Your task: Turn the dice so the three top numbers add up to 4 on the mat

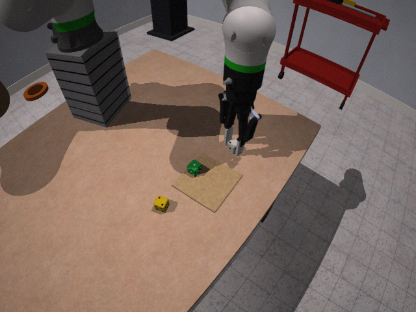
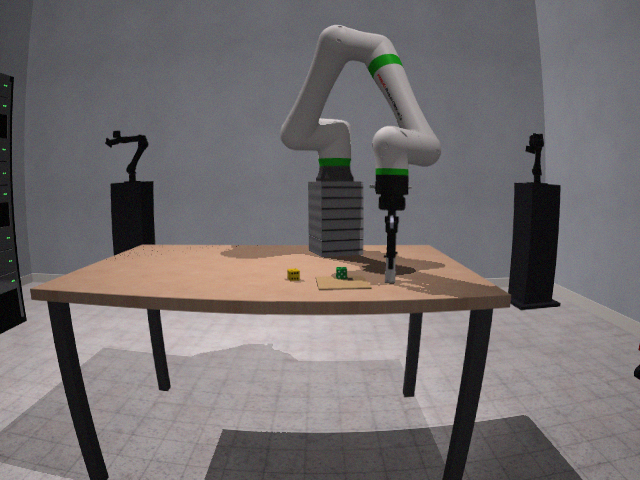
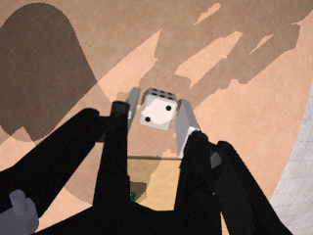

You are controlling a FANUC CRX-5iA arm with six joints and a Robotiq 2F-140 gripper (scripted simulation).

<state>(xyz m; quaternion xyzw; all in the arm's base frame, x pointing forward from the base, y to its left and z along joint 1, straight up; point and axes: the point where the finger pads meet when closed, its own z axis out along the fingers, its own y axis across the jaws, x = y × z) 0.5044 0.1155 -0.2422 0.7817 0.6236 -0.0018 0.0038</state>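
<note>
Now: the white die 3 cm below my hand. Also, from my hand: green die (14 cm to the right, 4 cm behind, 2 cm below); yellow die (27 cm to the right, 4 cm behind, 3 cm below); tan mat (14 cm to the right, 4 cm below).
</note>
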